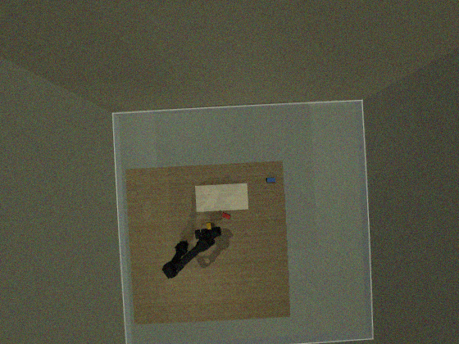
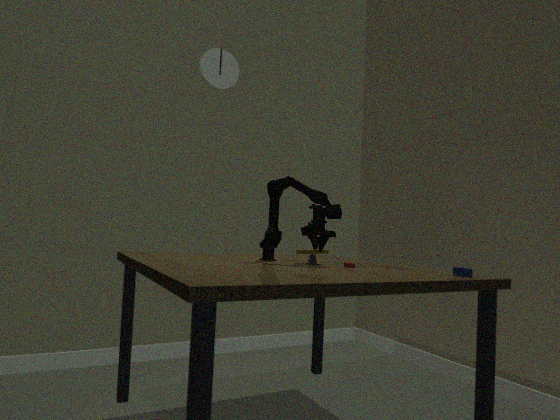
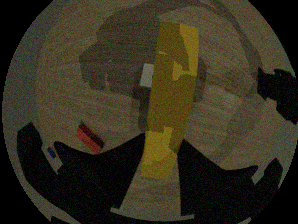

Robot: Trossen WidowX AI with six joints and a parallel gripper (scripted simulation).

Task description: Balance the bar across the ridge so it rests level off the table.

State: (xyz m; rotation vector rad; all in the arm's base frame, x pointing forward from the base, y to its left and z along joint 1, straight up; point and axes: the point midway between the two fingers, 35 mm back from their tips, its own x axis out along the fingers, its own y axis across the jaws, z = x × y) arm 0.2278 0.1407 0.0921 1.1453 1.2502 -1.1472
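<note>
Now: gripper tip 30 mm to the left of the yellow bar. Round my gripper tip: blue block (510 mm ahead, 360 mm to the left, 40 mm below); then red block (130 mm ahead, 80 mm to the left, 50 mm below).
</note>
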